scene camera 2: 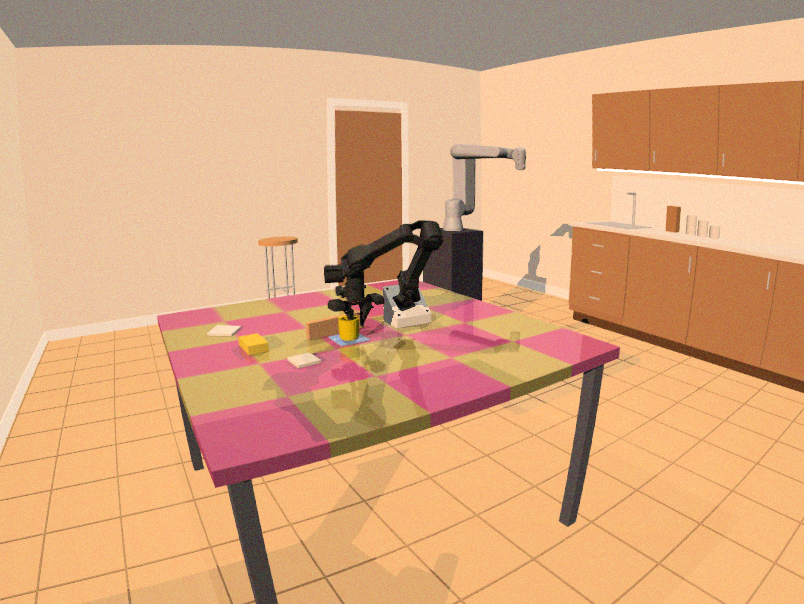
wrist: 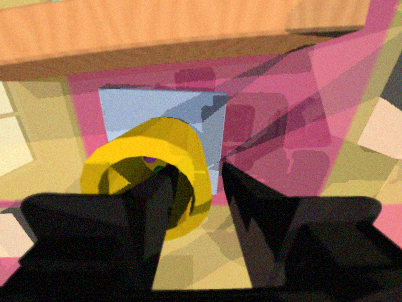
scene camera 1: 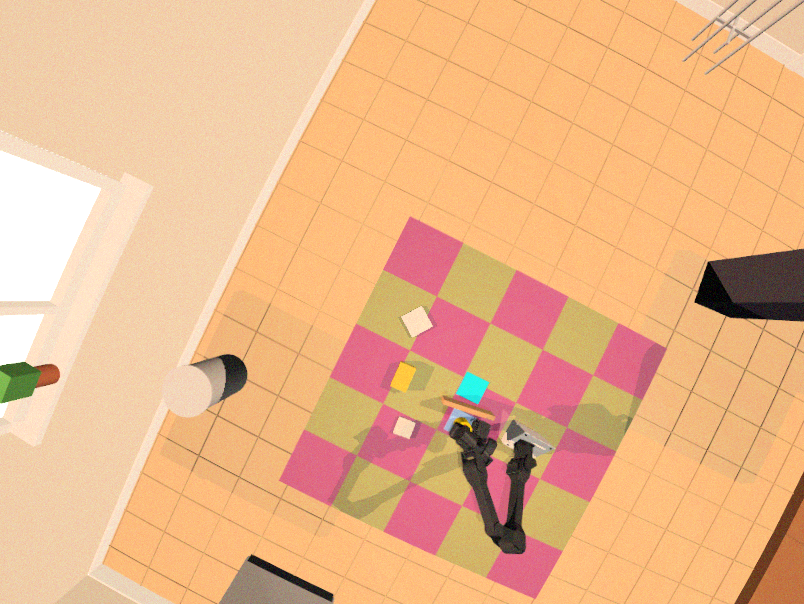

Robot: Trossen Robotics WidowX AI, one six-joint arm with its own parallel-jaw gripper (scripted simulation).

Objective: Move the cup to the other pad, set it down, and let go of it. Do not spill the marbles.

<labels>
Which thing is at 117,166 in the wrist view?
A yellow cup.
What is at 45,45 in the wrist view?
A wooden bar.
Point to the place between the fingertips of my gripper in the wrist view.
At 200,167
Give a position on a pale blue pad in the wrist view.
At 123,108
</labels>
